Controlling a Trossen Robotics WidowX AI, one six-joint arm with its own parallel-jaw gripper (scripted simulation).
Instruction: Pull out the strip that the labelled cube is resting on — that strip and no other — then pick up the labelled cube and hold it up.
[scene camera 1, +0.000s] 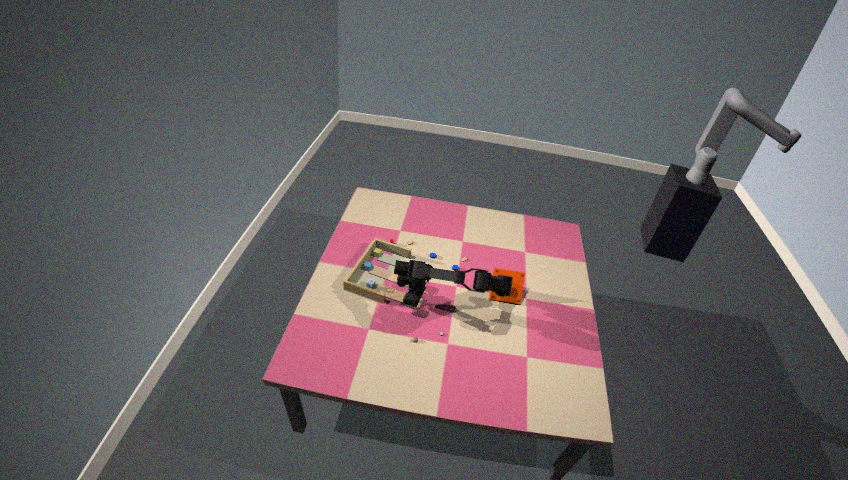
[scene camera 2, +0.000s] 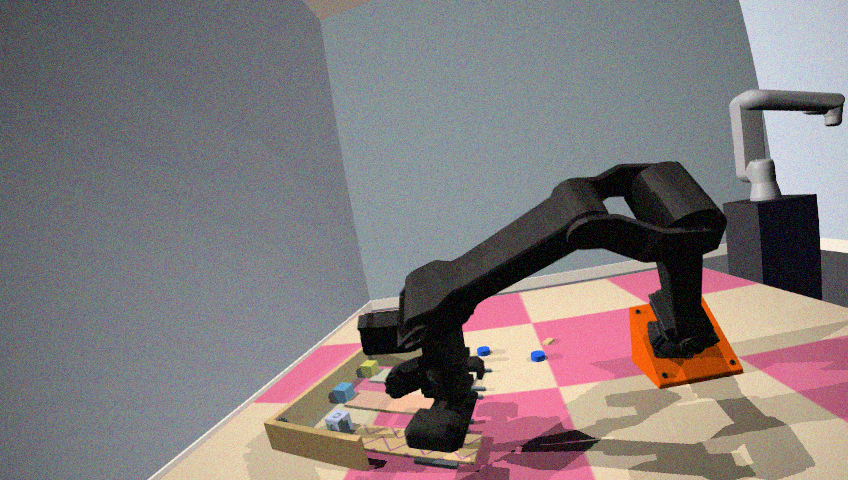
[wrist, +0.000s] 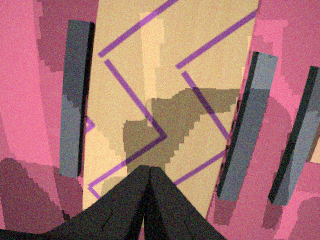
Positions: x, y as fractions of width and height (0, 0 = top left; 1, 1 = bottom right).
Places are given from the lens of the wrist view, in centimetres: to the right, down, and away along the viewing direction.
my gripper (wrist: 0.46, 0.73): 0, 2, 10
zigzag strip (wrist: 0.51, 0.37): 0, -1, 9
